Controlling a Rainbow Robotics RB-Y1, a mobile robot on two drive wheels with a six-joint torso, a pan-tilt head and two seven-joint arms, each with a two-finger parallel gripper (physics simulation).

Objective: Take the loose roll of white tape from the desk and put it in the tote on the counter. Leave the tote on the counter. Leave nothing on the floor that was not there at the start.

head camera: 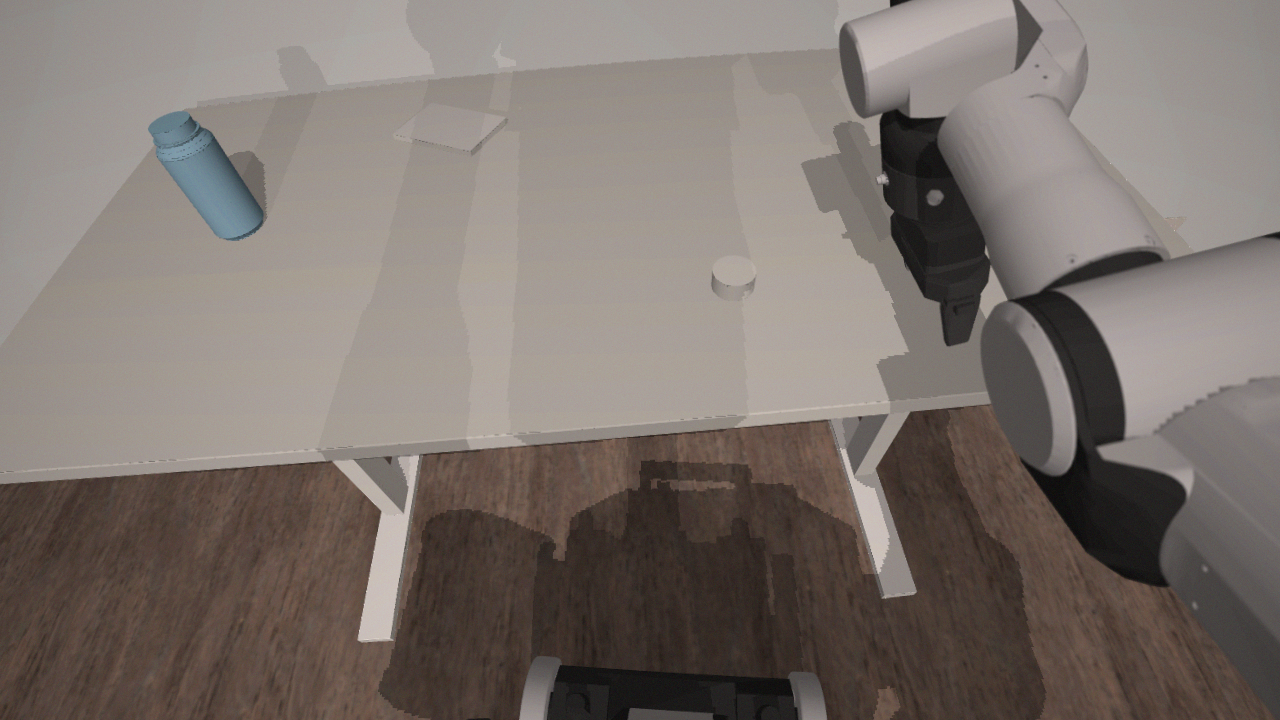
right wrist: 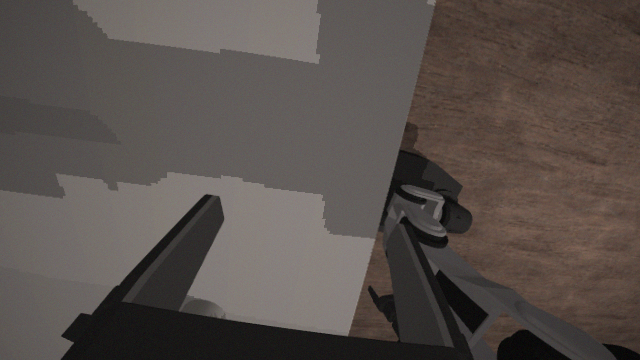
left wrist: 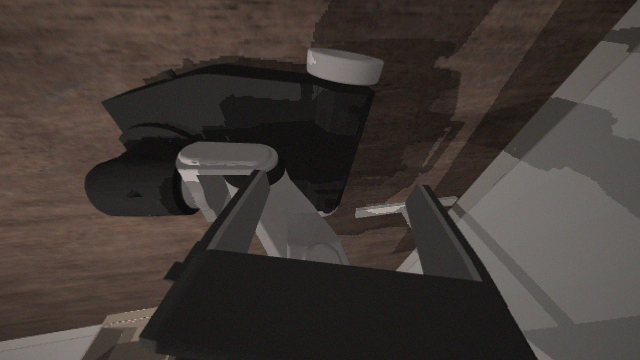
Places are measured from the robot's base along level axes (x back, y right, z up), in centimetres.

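Pixels of known places: left gripper, between the fingertips: (right wrist: pixel 381 285) (left wrist: pixel 337 186); right gripper, between the fingertips: (head camera: pixel 934 301) (right wrist: pixel 307 220).
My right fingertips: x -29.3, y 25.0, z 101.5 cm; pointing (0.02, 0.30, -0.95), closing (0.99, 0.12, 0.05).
Observation:
Ahead of a thing's pixels: the offset from my right fingertips to its top centre. Level surfaces: height alone.
The roll of white tape {dx -7.9, dy -19.4, dz -3.9 cm} (head camera: pixel 733 277) (right wrist: pixel 204 307) lies flat on the desk {dz -6.3 cm} (head camera: pixel 608 358) (right wrist: pixel 280 120), right of centre in the head view; in the right wrist view it is partly hidden behind the gripper body. My right gripper (head camera: pixel 957 338) (right wrist: pixel 307 220) is open and empty, pointing down at the desk's right part, to the right of the tape and apart from it in the head view. My left gripper (left wrist: pixel 337 186) is open and empty, with the robot's base and the floor behind its fingers. The tote and the counter do not show in the head view.
A blue bottle {dx -18.3, dy -87.6, dz +10.2 cm} (head camera: pixel 210 183) stands at the desk's left. A thin pale square item {dx -41.8, dy -63.0, dz -5.4 cm} (head camera: pixel 452 127) lies near the back edge. White desk legs (head camera: pixel 384 573) (head camera: pixel 886 555) stand below. My wheeled base (head camera: pixel 671 689) (left wrist: pixel 240 110) is before the desk. A beige edge (left wrist: pixel 130 317) shows in the left wrist view.

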